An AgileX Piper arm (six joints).
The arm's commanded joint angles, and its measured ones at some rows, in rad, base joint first. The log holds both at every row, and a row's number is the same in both.
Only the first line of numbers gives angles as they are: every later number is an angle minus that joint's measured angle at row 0.
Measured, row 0:
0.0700, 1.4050, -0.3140, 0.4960, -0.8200, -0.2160
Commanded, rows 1 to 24:
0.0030, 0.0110, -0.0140, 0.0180, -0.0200, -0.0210
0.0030, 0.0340, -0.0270, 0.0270, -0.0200, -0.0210
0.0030, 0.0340, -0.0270, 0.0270, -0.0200, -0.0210
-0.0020, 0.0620, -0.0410, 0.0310, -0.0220, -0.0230
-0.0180, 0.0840, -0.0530, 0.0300, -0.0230, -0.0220
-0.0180, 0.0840, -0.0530, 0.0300, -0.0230, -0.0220
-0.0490, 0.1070, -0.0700, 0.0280, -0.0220, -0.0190
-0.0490, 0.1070, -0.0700, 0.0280, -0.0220, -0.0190
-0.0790, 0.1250, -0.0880, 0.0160, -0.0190, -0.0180
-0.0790, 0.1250, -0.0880, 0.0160, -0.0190, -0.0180
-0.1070, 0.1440, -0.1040, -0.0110, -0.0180, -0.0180
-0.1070, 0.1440, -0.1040, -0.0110, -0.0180, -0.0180
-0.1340, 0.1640, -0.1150, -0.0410, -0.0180, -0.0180
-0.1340, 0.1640, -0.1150, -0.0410, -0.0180, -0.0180
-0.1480, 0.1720, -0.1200, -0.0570, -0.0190, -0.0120
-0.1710, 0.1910, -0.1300, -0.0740, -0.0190, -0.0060
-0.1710, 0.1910, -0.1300, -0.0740, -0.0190, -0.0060
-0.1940, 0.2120, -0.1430, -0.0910, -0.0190, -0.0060
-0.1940, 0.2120, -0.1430, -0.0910, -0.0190, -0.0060
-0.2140, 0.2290, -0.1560, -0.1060, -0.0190, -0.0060
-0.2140, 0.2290, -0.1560, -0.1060, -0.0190, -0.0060
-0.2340, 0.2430, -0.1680, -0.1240, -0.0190, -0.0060
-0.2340, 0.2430, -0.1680, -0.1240, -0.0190, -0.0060
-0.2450, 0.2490, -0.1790, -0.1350, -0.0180, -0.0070
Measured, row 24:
-0.2230, 0.2400, -0.1560, -0.1090, -0.0050, -0.0090
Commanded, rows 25 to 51:
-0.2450, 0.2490, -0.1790, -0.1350, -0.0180, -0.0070
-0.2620, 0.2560, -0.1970, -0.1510, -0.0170, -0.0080
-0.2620, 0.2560, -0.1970, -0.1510, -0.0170, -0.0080
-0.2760, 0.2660, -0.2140, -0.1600, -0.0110, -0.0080
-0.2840, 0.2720, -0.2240, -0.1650, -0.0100, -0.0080
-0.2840, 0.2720, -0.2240, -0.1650, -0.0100, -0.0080
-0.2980, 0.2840, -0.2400, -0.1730, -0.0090, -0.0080
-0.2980, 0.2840, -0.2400, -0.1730, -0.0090, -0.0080
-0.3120, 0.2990, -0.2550, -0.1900, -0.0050, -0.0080
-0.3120, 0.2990, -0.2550, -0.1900, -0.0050, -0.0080
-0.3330, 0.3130, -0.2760, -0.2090, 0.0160, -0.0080
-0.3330, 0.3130, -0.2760, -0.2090, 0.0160, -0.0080
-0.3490, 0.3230, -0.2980, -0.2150, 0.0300, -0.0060
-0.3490, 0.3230, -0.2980, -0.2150, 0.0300, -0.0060
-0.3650, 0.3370, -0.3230, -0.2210, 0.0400, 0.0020
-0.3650, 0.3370, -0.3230, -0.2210, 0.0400, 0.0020
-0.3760, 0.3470, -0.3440, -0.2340, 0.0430, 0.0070
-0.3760, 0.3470, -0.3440, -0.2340, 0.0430, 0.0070
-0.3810, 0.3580, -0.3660, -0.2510, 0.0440, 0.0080
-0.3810, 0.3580, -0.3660, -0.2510, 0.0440, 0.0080
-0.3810, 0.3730, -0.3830, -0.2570, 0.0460, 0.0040
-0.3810, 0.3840, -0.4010, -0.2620, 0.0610, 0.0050
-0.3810, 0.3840, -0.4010, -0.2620, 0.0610, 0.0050
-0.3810, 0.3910, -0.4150, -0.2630, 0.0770, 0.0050
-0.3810, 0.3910, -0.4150, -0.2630, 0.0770, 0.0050
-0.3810, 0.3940, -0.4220, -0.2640, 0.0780, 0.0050
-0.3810, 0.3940, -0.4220, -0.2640, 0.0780, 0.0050
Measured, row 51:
-0.3750, 0.3860, -0.3970, -0.2520, 0.0620, 0.0060
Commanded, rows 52 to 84:
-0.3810, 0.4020, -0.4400, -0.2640, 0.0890, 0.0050
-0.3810, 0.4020, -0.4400, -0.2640, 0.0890, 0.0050
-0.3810, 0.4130, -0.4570, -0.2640, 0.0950, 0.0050
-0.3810, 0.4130, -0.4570, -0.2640, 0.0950, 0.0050
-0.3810, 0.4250, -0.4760, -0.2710, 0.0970, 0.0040
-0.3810, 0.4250, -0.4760, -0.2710, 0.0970, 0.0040
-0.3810, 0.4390, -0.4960, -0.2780, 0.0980, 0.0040
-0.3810, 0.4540, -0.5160, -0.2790, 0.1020, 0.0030
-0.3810, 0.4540, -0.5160, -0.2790, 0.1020, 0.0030
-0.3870, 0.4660, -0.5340, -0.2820, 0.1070, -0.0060
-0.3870, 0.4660, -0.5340, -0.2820, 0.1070, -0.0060
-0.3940, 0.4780, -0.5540, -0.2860, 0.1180, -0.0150
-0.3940, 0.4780, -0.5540, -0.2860, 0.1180, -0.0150
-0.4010, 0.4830, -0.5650, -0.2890, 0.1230, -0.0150
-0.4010, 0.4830, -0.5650, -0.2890, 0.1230, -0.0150
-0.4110, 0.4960, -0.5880, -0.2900, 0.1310, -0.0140
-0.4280, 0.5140, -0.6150, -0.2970, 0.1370, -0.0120
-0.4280, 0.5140, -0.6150, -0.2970, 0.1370, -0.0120
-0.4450, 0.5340, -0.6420, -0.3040, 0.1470, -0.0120
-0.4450, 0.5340, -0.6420, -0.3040, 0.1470, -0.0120
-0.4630, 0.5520, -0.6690, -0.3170, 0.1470, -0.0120
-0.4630, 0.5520, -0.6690, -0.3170, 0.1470, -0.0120
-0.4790, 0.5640, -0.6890, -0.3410, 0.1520, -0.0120
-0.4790, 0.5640, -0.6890, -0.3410, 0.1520, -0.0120
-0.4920, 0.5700, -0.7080, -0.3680, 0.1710, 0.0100
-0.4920, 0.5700, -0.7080, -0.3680, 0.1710, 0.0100
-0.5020, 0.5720, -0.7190, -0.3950, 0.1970, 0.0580
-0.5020, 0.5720, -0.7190, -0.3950, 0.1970, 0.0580
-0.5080, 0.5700, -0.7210, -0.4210, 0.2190, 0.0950
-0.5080, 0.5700, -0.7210, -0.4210, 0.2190, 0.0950
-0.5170, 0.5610, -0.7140, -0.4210, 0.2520, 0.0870
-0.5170, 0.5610, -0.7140, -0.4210, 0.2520, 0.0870
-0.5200, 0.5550, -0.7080, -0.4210, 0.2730, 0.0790
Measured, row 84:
-0.5440, 0.5710, -0.6690, -0.2670, 0.2980, 0.0820
